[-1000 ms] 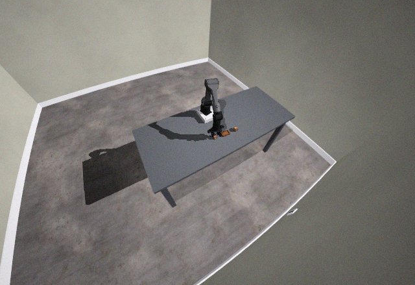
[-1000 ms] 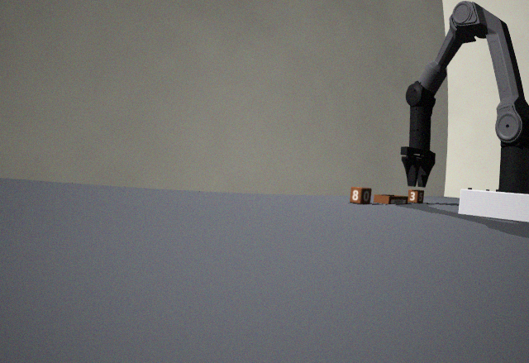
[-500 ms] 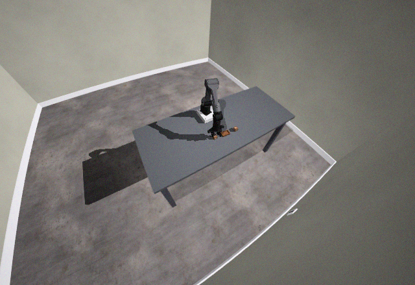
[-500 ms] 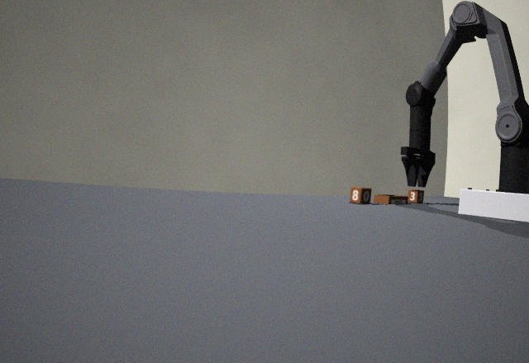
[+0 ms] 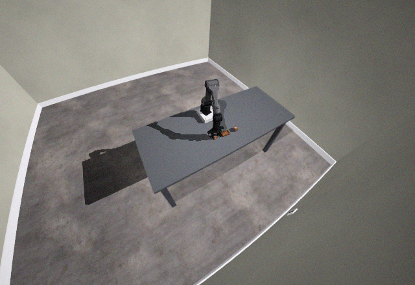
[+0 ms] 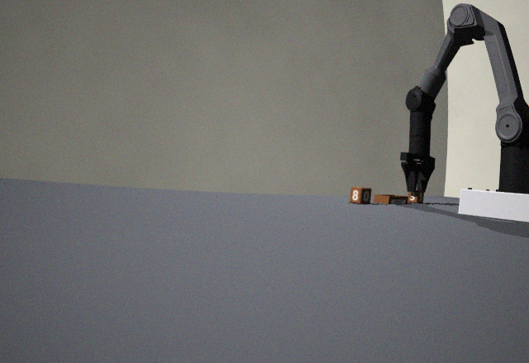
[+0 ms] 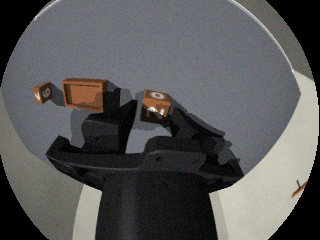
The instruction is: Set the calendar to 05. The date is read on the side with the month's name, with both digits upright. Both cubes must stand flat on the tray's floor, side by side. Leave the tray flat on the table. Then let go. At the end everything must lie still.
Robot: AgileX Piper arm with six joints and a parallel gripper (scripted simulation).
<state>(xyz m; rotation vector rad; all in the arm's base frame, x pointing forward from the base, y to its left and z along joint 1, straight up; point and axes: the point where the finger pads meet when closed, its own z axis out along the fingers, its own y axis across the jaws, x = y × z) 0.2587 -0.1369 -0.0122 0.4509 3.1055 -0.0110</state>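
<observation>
My gripper is now 20 mm above the cube. The rest, counted from my hand: brown calendar tray: 110 mm to the left, 30 mm ahead, 20 mm below.
</observation>
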